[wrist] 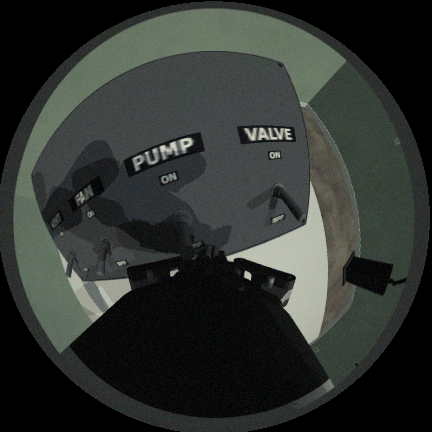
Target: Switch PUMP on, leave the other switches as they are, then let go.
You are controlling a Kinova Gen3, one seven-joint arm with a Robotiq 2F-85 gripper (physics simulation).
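Places are measured from the arm's base along level axes (x up, y left, z back), in metres.
Where they show: gripper, between the fingertips: point(212, 253).
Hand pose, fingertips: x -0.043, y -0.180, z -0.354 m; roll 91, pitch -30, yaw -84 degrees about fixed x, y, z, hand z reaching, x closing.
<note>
Things, the pixels of their centre, and the offset from my fingertips. "*": a spot on its surface instead. Level surfaces: height alone.
- PUMP label, middle of its body: point(160, 152) dy -0.004, dx +0.059, dz -0.119 m
- PUMP switch lever, a spot on its surface: point(184, 227) * dy +0.008, dx +0.045, dz -0.046 m
- VALVE switch, a spot on its surface: point(290, 204) * dy -0.100, dx +0.049, dz -0.014 m
- FAN switch, a spot on its surface: point(103, 255) * dy +0.124, dx +0.044, dz -0.064 m
- VENT switch, a spot on its surface: point(71, 264) * dy +0.242, dx +0.041, dz -0.087 m
- pale surface, height of its surface: dx -0.070 m
A dark grey switch panel point(225, 90) fills the middle of the wrist view. The PUMP label point(165, 153) has an ON mark below it. The PUMP switch lever point(184, 227) is below that mark, in shadow, and points down, away from ON. My gripper point(212, 253) is shut and empty. Its fingertips are close to the right of the lever's lower end; whether they touch it cannot be told. The VALVE switch point(290, 204), FAN switch point(103, 255) and VENT switch point(72, 264) also have their levers pointing down. The lower mark under PUMP is partly hidden by the fingers.
A brown surface point(336, 215) and a pale surface point(280, 260) lie beyond the panel's right and lower edges. A black box point(369, 275) with a short cable stands at the right. The arm's shadow falls across the panel's left part.
</note>
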